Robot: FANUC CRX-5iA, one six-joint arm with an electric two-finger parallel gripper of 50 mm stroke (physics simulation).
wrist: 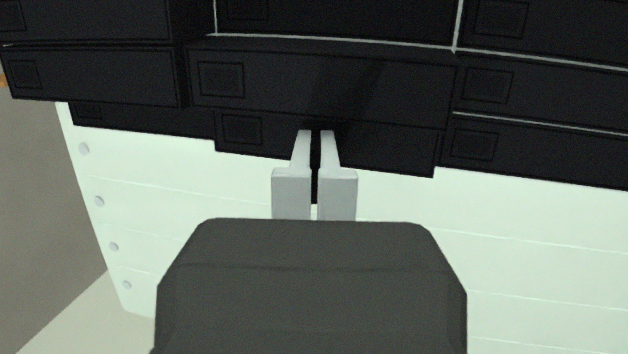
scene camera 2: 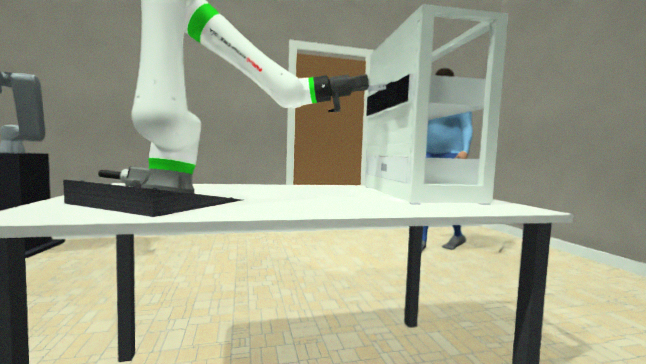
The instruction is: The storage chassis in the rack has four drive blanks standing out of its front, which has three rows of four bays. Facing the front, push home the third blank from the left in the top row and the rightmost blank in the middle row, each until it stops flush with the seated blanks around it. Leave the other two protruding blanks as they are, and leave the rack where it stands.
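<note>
The wrist view shows the chassis upside down. My gripper is shut and empty, its fingertips at the face of the top row's third blank from the left, apparently touching it. This blank stands slightly out past its neighbours. The middle row's rightmost blank stands well out. Also protruding are the middle row's third blank and the bottom row's rightmost blank. The top row's rightmost blank and the top row's second blank look seated. The black chassis front is in the rack.
The white rack stands at the right end of the white table. Pale panels adjoin the chassis's top row. The arm's black base plate is at the left of the table. A person in blue stands behind the rack.
</note>
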